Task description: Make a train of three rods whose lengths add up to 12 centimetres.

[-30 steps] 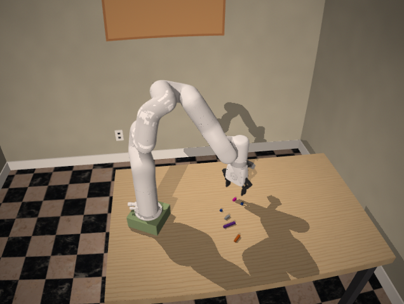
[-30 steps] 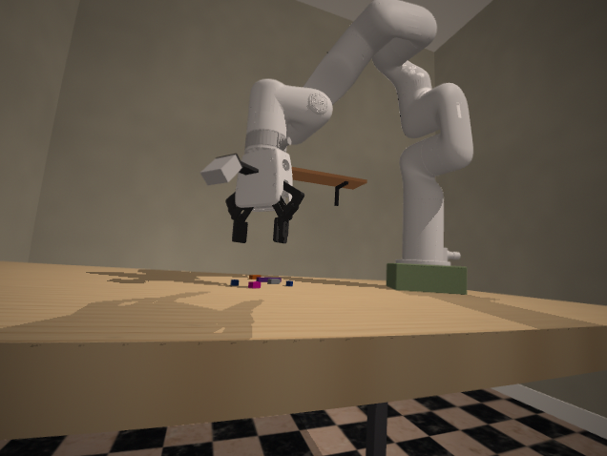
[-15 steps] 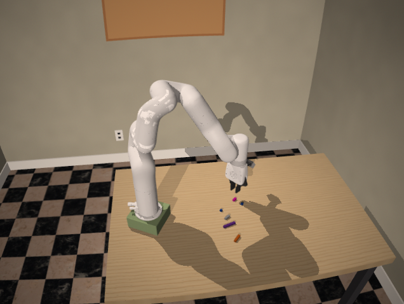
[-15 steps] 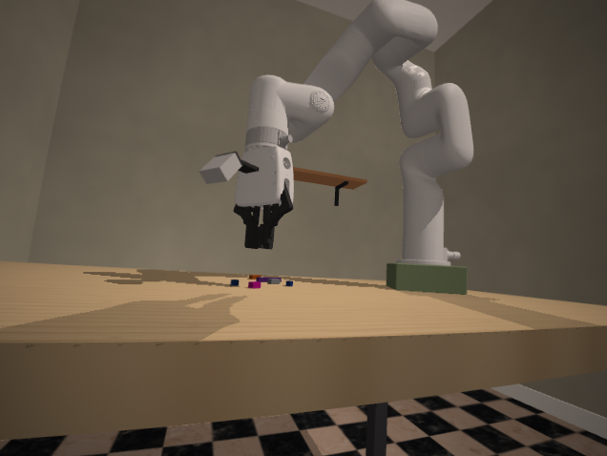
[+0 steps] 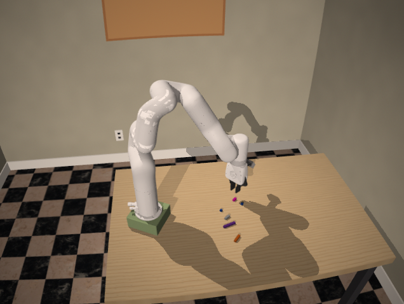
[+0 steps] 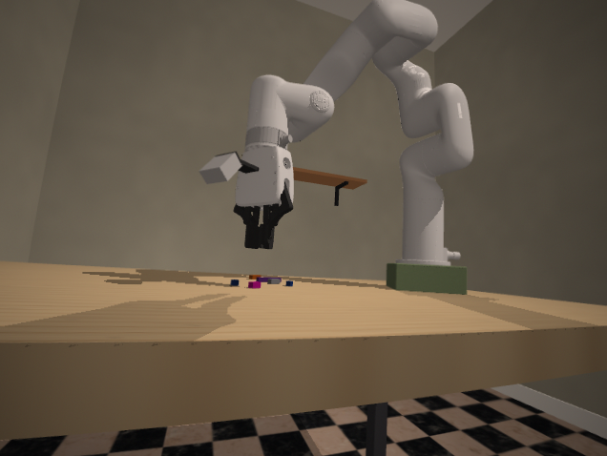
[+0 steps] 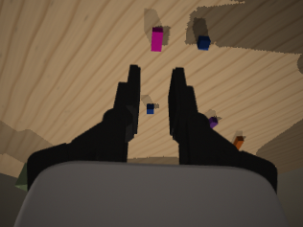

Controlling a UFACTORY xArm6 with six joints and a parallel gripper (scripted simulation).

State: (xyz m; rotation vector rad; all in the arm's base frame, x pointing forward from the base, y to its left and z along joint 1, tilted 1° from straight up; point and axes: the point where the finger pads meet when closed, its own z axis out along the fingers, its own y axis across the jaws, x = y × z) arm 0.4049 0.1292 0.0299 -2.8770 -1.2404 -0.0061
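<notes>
The magenta rod lies 8 cm below my hand. From my hand the other things lie so: grey rod: 4 cm behind, 12 cm to the right, 8 cm below; then orange rod: 1 cm behind, 25 cm to the right, 8 cm below; then purple rod: 4 cm behind, 17 cm to the right, 8 cm below.
</notes>
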